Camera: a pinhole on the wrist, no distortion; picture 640 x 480 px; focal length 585.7 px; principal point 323.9 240.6 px. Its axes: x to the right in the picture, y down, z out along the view. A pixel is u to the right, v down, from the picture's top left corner.
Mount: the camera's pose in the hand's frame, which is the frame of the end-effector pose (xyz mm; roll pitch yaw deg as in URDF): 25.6 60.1 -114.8 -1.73 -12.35 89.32
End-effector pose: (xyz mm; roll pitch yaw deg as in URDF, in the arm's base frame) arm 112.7 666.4 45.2 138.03 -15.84 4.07
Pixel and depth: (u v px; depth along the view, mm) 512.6 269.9 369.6
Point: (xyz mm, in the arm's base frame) 164.3 415.4 -86.7
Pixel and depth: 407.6 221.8 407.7
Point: 207.8 452.4 -140.4
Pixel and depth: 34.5 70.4 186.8
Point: 204.0 692.6 -16.0
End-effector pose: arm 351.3 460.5 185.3 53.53 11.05 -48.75
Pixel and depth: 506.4 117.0 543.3
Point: 249.6 118.0 511.8
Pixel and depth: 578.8 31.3 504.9
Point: 337.3 98.9 528.8
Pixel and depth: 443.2 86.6 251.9
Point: 359.8 324.9 296.8
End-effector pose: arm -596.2 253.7 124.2 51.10 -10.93 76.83
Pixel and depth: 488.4 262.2 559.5
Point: -320.4 106.4 480.7
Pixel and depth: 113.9 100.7 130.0
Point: -573.5 302.4 125.4
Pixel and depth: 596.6 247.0 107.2
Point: -646.5 274.1 194.3
